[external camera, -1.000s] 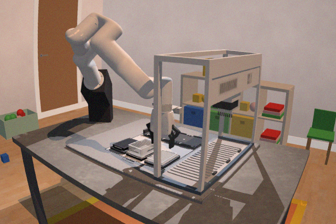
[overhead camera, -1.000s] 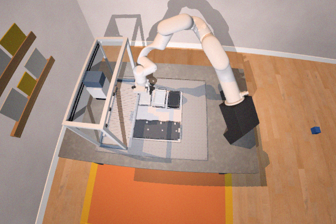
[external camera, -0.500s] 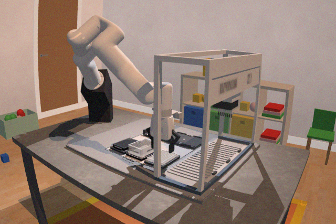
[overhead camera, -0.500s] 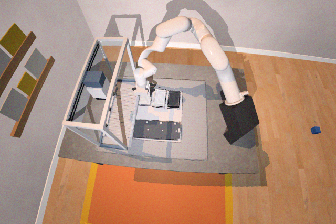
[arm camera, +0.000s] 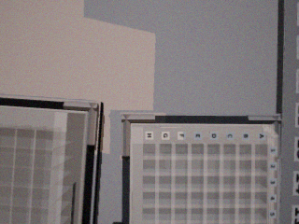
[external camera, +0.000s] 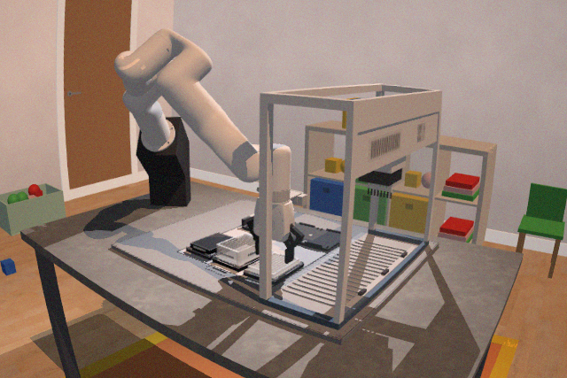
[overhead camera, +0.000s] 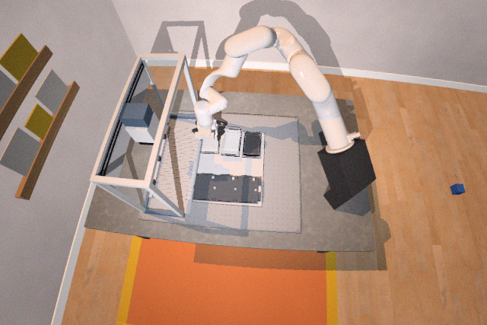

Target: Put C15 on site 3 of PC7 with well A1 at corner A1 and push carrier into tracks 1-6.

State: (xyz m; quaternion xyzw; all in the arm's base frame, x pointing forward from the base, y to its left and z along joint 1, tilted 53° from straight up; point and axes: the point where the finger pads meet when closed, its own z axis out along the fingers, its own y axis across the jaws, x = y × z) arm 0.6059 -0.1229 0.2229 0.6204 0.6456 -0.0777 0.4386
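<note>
My hand is 30 mm above the pale 96-well plate. Round my hand: dark plate C16: 220 mm behind, 50 mm to the left, 30 mm below; then white deep-well block: 110 mm behind, 30 mm to the left, 20 mm below; then post: 60 mm ahead, 170 mm to the right, 200 mm above.
</note>
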